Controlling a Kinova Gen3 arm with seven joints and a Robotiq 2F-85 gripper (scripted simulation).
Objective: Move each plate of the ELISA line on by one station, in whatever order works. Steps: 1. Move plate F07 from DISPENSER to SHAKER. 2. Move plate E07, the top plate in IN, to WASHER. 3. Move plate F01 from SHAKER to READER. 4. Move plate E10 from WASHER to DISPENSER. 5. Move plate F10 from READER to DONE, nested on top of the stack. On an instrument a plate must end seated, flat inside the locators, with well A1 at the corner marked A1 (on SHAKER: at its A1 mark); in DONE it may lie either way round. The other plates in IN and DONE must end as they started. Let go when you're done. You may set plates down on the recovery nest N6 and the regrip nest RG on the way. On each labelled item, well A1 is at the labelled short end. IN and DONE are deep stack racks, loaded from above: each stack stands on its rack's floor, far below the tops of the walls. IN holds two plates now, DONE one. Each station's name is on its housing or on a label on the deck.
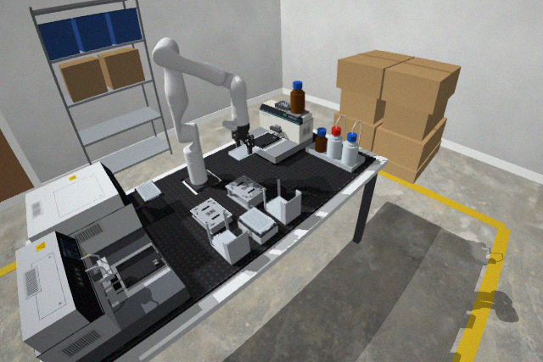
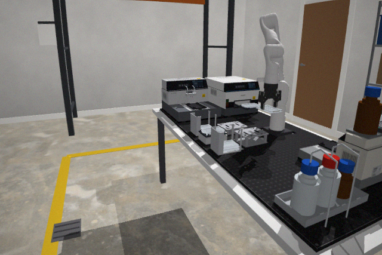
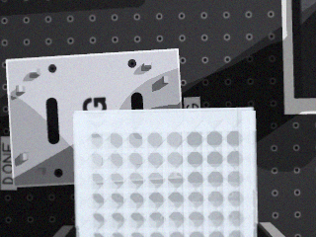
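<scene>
Now: the dispenser stage 32 cm to the left of my hand, 20 cm behind it and 15 cm below it. From my hand the other things lie so: dispenser deck 33 cm to the left, 20 cm behind, 19 cm below; then brown bottle 49 cm to the left, 8 cm behind, 7 cm above; then dispenser 50 cm to the left, 19 cm behind, 13 cm below.
</scene>
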